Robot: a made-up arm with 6 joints. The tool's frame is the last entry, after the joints.
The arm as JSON. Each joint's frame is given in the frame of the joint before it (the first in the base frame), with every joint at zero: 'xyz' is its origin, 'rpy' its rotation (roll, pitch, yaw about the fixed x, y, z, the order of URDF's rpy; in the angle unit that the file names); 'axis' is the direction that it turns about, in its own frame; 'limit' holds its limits. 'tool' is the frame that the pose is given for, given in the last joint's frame.
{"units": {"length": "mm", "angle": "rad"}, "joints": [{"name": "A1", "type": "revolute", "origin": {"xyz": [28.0, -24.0, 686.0], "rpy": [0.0, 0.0, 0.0]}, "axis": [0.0, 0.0, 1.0], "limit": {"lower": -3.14, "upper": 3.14}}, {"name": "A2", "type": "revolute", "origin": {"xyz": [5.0, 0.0, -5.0], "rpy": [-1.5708, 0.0, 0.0]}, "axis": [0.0, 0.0, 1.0], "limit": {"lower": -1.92, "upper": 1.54}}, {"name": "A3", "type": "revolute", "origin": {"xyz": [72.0, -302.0, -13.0], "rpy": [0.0, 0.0, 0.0]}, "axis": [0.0, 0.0, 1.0], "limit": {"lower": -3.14, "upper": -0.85}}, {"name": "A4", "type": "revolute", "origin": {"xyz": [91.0, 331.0, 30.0], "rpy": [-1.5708, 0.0, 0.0]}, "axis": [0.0, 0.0, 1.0], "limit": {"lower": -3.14, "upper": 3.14}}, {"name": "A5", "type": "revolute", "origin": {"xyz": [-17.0, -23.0, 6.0], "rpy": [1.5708, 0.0, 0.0]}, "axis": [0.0, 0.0, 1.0], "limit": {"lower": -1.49, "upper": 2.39}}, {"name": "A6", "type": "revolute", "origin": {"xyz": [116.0, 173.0, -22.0], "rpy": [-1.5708, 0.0, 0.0]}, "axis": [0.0, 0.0, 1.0], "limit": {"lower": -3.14, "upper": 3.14}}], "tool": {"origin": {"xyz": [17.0, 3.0, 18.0], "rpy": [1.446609, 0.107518, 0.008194]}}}
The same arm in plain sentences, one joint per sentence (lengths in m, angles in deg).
The arm has six revolute joints in a row. What follows holds with every joint at zero, and every direction is one of the base frame's.
Joint 1 is mounted 0.0280 m along +x and 0.0240 m along -y and 0.6860 m along +z from the base frame's origin and rotates about +z, from -179.91 to 179.91 deg.
Joint 2 is mounted 0.0050 m along +x and 0.0050 m along -z from joint 1 and rotates about +y, from -110.01 to 88.24 deg.
Joint 3 is mounted 0.0720 m along +x and 0.0130 m along -y and 0.3020 m along +z from joint 2 and rotates about +y, from -179.91 to -48.70 deg.
Joint 4 is mounted 0.0910 m along +x and 0.0300 m along +y and 0.3310 m along -z from joint 3 and rotates about -z, from -179.91 to 179.91 deg.
Joint 5 is mounted 0.0170 m along -x and 0.0230 m along +y and 0.0060 m along -z from joint 4 and rotates about +y, from -85.37 to 136.94 deg.
Joint 6 is mounted 0.1160 m along +x and 0.0220 m along -y and 0.1730 m along -z from joint 5 and rotates about -z, from -179.91 to 179.91 deg.
The tool frame, which is the frame that the pose is given for, is mounted 0.0170 m along +x and 0.0030 m along -y and 0.0180 m along -z from joint 6; its axes are the base frame's turned by roll -97.12, pitch -6.16 and yaw -0.47 deg (as in URDF: about the fixed x, then y, then z).

